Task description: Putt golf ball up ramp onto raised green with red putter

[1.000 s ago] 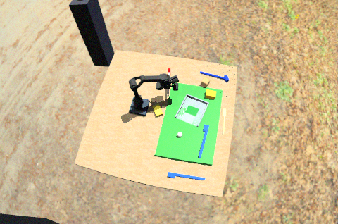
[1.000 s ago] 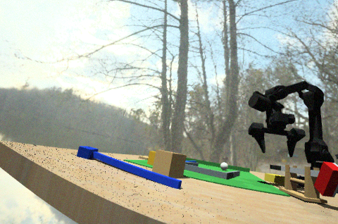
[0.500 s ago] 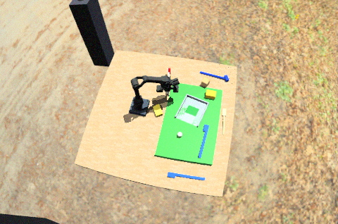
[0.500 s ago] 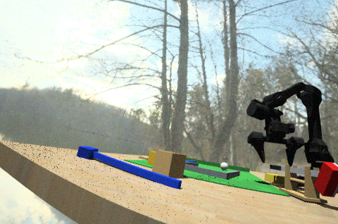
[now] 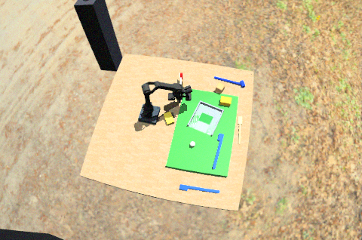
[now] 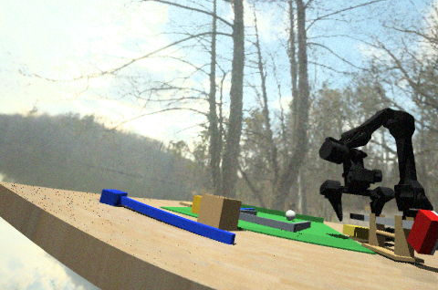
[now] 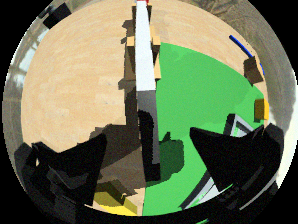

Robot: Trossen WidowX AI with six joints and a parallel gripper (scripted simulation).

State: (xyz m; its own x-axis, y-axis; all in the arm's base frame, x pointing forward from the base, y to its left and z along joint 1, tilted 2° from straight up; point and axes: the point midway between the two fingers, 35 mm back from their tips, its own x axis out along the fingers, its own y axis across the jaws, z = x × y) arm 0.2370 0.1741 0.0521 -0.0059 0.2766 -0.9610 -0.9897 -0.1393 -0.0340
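The red putter lies 2 cm behind my gripper tip, 11 cm to the left of it and 1 cm above it. The rest, counted from my gripper tip: green mat 24 cm ahead, 22 cm to the right, 5 cm below; then brown block 32 cm ahead, 18 cm to the left, 2 cm below; then white golf ball 16 cm ahead, 37 cm to the right, 2 cm below.
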